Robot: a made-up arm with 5 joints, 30 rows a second.
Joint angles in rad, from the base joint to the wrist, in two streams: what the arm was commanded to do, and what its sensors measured. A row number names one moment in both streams.
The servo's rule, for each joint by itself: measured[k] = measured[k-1] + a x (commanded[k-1-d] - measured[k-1]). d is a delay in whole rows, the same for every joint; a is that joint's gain. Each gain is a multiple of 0.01, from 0.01 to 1. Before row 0 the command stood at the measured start. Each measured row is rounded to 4 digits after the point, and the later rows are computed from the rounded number. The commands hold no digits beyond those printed.
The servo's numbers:
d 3
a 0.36 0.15 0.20 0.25 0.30
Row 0, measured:
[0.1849, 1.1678, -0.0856, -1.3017, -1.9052]
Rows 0 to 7, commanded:
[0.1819, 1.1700, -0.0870, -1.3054, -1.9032]
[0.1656, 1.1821, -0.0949, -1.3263, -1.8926]
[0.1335, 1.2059, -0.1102, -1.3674, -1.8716]
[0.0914, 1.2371, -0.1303, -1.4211, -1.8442]
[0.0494, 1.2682, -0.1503, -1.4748, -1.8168]
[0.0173, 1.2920, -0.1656, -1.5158, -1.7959]
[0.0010, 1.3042, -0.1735, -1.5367, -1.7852]
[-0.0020, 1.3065, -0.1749, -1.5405, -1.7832]
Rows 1 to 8, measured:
[0.1849, 1.1678, -0.0856, -1.3017, -1.9052]
[0.1849, 1.1678, -0.0856, -1.3017, -1.9052]
[0.1849, 1.1678, -0.0856, -1.3017, -1.9052]
[0.1838, 1.1681, -0.0859, -1.3026, -1.9046]
[0.1772, 1.1702, -0.0877, -1.3085, -1.9010]
[0.1615, 1.1756, -0.0922, -1.3232, -1.8922]
[0.1363, 1.1848, -0.0998, -1.3477, -1.8778]
[0.1050, 1.1973, -0.1099, -1.3795, -1.8595]

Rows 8 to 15, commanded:
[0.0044, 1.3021, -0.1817, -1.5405, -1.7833]
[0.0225, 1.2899, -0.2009, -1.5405, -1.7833]
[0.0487, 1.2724, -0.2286, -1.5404, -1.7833]
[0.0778, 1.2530, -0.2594, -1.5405, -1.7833]
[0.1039, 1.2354, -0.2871, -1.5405, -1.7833]
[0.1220, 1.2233, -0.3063, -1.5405, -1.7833]
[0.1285, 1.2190, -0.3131, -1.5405, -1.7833]
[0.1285, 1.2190, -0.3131, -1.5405, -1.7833]
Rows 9 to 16, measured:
[0.0734, 1.2115, -0.1210, -1.4136, -1.8404]
[0.0473, 1.2254, -0.1315, -1.4444, -1.8238]
[0.0296, 1.2376, -0.1402, -1.4684, -1.8116]
[0.0205, 1.2473, -0.1485, -1.4864, -1.8031]
[0.0212, 1.2537, -0.1590, -1.4999, -1.7972]
[0.0311, 1.2565, -0.1729, -1.5100, -1.7930]
[0.0479, 1.2560, -0.1902, -1.5176, -1.7901]
[0.0681, 1.2529, -0.2096, -1.5233, -1.7881]

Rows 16 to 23, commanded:
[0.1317, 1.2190, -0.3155, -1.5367, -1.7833]
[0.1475, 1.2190, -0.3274, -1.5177, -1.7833]
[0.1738, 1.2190, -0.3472, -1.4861, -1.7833]
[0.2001, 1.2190, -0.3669, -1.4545, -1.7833]
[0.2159, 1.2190, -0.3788, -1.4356, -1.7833]
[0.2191, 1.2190, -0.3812, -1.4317, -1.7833]
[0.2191, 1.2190, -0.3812, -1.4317, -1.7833]
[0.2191, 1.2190, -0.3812, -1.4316, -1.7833]
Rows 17 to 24, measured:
[0.0875, 1.2485, -0.2289, -1.5276, -1.7867]
[0.1023, 1.2441, -0.2457, -1.5308, -1.7857]
[0.1117, 1.2403, -0.2592, -1.5332, -1.7850]
[0.1189, 1.2371, -0.2705, -1.5341, -1.7845]
[0.1292, 1.2344, -0.2819, -1.5300, -1.7841]
[0.1453, 1.2321, -0.2950, -1.5190, -1.7839]
[0.1650, 1.2301, -0.3094, -1.5029, -1.7837]
[0.1833, 1.2284, -0.3233, -1.4861, -1.7836]

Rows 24 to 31, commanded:
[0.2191, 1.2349, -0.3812, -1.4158, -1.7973]
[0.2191, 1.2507, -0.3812, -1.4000, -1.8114]
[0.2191, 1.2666, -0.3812, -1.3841, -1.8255]
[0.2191, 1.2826, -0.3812, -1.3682, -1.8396]
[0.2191, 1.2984, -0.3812, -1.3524, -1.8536]
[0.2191, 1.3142, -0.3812, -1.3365, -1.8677]
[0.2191, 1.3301, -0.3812, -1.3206, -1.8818]
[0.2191, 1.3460, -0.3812, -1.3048, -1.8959]
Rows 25 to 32, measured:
[0.1962, 1.2270, -0.3349, -1.4725, -1.7835]
[0.2044, 1.2258, -0.3442, -1.4623, -1.7834]
[0.2097, 1.2248, -0.3516, -1.4546, -1.7834]
[0.2131, 1.2263, -0.3575, -1.4449, -1.7876]
[0.2153, 1.2300, -0.3622, -1.4337, -1.7947]
[0.2167, 1.2355, -0.3660, -1.4213, -1.8039]
[0.2176, 1.2426, -0.3690, -1.4080, -1.8146]
[0.2181, 1.2510, -0.3714, -1.3941, -1.8263]

